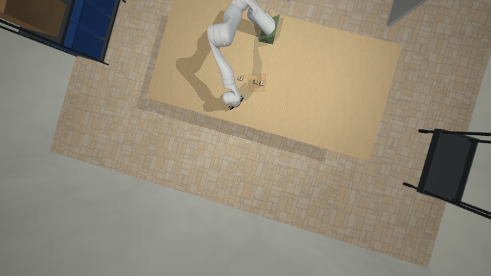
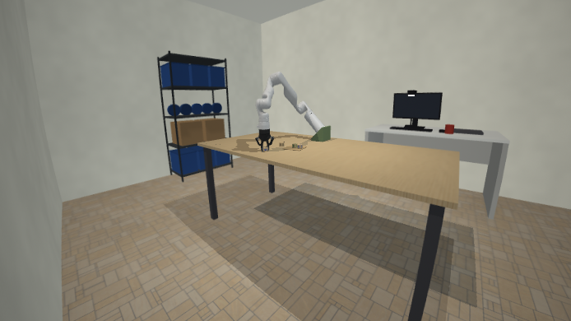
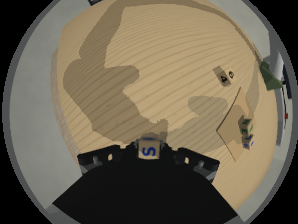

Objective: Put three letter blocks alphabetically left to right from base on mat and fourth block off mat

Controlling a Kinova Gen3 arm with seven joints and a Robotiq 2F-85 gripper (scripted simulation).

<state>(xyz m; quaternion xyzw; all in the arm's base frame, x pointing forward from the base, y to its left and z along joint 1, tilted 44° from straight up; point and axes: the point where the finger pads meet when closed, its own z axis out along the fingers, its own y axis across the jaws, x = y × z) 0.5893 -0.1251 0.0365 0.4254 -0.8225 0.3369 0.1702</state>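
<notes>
Now: the green-marked block 20 cm behind my hand and 11 cm to the left of it. Round my hand: tan mat (20 cm behind, 11 cm to the left, 2 cm below).
</notes>
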